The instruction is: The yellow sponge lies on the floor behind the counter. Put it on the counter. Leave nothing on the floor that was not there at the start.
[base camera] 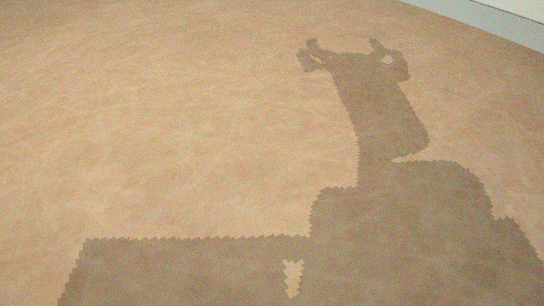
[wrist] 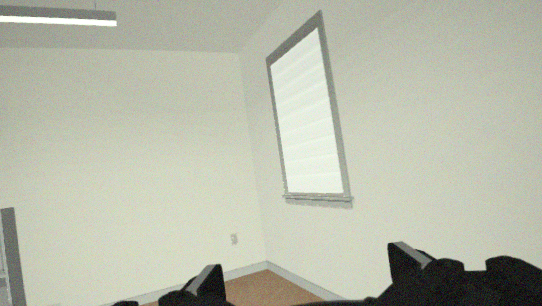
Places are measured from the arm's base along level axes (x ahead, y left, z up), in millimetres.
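Pixels of known places: gripper, fingertip midpoint: (wrist: 305,273).
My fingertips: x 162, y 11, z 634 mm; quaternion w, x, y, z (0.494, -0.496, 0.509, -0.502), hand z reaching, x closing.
Observation:
Behind a point stands the place of what it marks.
My gripper (wrist: 305,273) @[x 162, y 11, z 634 mm] is open, its two dark fingers standing wide apart at the bottom of the wrist view, with wall and a bit of floor showing between and beyond them. It points across the room toward a corner. The yellow sponge and the counter do not show in the base camera view or the wrist view. In the base camera view, the robot's shadow (base camera: 390,215) @[x 367, y -180, z -397 mm] lies on the floor, with the raised arm and two spread fingers at its top.
The tan floor (base camera: 175,125) @[x 600, y 164, z -396 mm] (wrist: 265,287) @[x 2796, y 333, z -397 mm] runs to a wall with a pale baseboard (base camera: 480,20) @[x 1180, y -823, z -367 mm] (wrist: 300,285) @[x 2704, y 10, z -382 mm]. A window (wrist: 310,120) @[x 2267, y -239, z 1005 mm] is in the right wall. A grey upright frame (wrist: 14,255) @[x 2156, y 2194, z 286 mm] stands at the left edge of the wrist view. A ceiling lamp (wrist: 57,19) @[x 1516, y 1151, z 1681 mm] hangs at upper left.

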